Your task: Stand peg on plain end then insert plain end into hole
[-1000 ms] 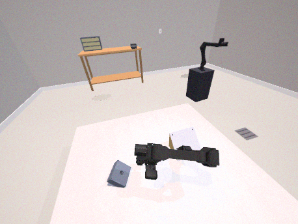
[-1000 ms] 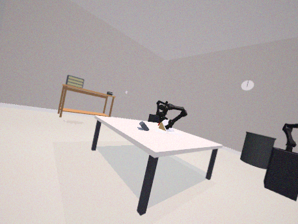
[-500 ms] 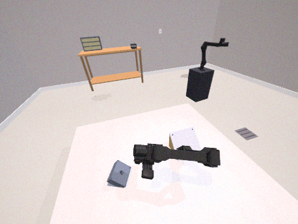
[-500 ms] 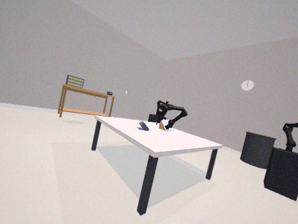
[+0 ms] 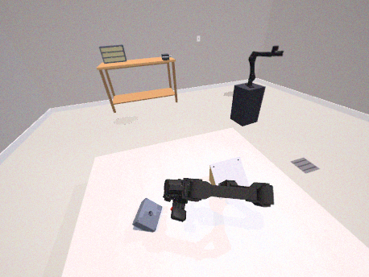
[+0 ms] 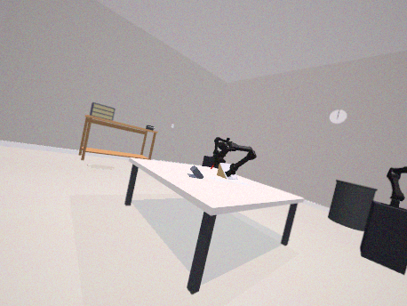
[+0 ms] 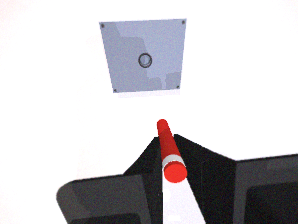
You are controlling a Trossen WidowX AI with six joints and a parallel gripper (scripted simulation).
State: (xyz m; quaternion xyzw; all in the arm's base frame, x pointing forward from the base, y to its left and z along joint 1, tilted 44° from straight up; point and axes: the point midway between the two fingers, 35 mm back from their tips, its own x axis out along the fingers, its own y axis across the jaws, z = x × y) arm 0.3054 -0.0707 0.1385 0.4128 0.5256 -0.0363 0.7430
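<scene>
My gripper tip is 13 cm short of the grey sloped panel, 9 cm above it and 7 cm to the left of it. The rest, counted from my gripper tip: red peg 1 cm behind, 1 cm above.
</scene>
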